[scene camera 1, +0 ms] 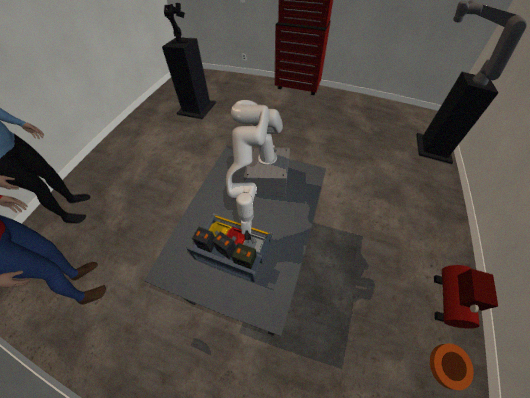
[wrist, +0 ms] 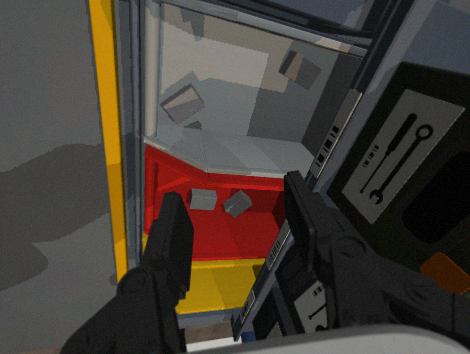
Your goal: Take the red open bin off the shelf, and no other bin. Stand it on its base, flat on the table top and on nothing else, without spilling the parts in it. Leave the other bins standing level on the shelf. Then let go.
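Pixels of known places: gripper, between the fingertips: [scene camera 1: 248, 234] [wrist: 235, 201]; arm's base, origin of its link: [scene camera 1: 267, 158].
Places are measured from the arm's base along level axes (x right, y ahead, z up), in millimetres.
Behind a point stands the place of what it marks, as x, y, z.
Observation:
The red open bin [scene camera 1: 235, 236] @[32, 521, -172] [wrist: 227, 235] @[60, 573, -130] stands on the shelf between a grey bin [scene camera 1: 258, 244] @[-118, 526, -171] [wrist: 220, 117] @[-69, 550, -171] and a yellow bin [scene camera 1: 219, 229] @[145, 510, -171] [wrist: 220, 285] @[172, 584, -131]. Two small grey blocks [wrist: 203, 199] @[27, 543, -156] [wrist: 237, 204] @[34, 586, -156] lie inside the red bin. My gripper [scene camera 1: 247, 234] @[-68, 539, -45] [wrist: 235, 201] @[-68, 539, -45] is open and empty, pointing down over the red bin. In the wrist view one finger shows toward the yellow rail side and the other near the labelled bin fronts. How high the fingertips are above the bin's walls is hard to tell.
The shelf has a yellow rail [scene camera 1: 260, 231] @[-111, 467, -117] [wrist: 106, 115] @[-80, 462, -115] along one side. Dark cases with orange latches [scene camera 1: 203, 238] @[117, 672, 42] [scene camera 1: 223, 244] @[4, 672, 52] [scene camera 1: 244, 255] @[-107, 680, 18] stand beside the bins, close to the gripper. The shelf stands on the grey table [scene camera 1: 200, 212] @[321, 433, -180]. Two blocks [wrist: 183, 104] @[-81, 512, -156] [wrist: 299, 69] @[-126, 609, -156] lie in the grey bin.

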